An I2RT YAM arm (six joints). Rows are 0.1 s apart.
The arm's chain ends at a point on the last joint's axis. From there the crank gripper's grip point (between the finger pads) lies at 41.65 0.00 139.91 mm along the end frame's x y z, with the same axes.
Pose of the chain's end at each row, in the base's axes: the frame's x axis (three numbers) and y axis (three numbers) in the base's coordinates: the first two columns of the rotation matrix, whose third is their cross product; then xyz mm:
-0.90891 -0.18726 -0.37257 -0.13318 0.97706 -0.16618 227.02 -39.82 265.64
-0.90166 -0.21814 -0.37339 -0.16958 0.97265 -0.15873 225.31 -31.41 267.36
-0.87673 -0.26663 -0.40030 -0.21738 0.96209 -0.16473 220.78 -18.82 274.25
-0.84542 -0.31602 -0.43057 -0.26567 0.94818 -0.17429 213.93 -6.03 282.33
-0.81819 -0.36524 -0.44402 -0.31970 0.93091 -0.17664 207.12 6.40 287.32
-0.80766 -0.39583 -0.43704 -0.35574 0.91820 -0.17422 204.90 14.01 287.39
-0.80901 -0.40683 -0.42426 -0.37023 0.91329 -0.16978 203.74 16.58 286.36
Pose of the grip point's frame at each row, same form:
-0.90891 -0.18726 -0.37257 -0.13318 0.97706 -0.16618 244.45 -61.81 122.38
-0.90166 -0.21814 -0.37339 -0.16958 0.97265 -0.15873 243.41 -51.66 123.93
-0.87673 -0.26663 -0.40030 -0.21738 0.96209 -0.16473 244.29 -37.96 131.46
-0.84542 -0.31602 -0.43057 -0.26567 0.94818 -0.17429 243.54 -23.80 140.50
-0.81819 -0.36524 -0.44402 -0.31970 0.93091 -0.17664 239.90 -9.17 145.93
-0.80766 -0.39583 -0.43704 -0.35574 0.91820 -0.17422 237.05 -0.41 145.73
-0.80901 -0.40683 -0.42426 -0.37023 0.91329 -0.16978 233.92 2.39 144.24

